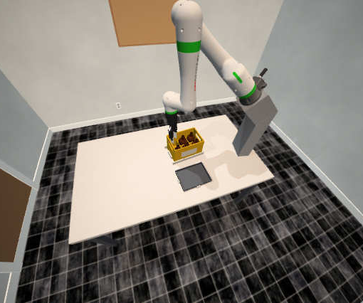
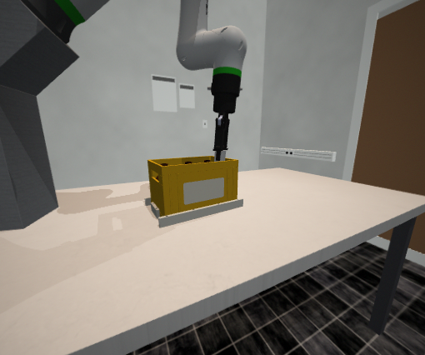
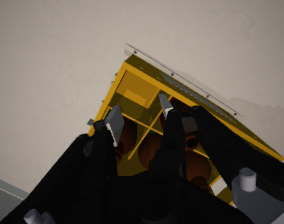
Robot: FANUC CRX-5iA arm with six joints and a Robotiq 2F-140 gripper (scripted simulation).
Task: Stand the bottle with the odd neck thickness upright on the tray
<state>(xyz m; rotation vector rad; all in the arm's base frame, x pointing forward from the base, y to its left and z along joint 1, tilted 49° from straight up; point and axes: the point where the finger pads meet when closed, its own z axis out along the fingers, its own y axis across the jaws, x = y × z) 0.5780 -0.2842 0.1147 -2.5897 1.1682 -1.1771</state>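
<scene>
My gripper is now 90 mm above the crate, 70 mm to the right of it and 70 mm past it. From my hand the other things lie so: brown bottle 110 mm to the left, 80 mm below, 60 mm behind; dark grey tray 320 mm to the left, 160 mm below, 40 mm ahead.
</scene>
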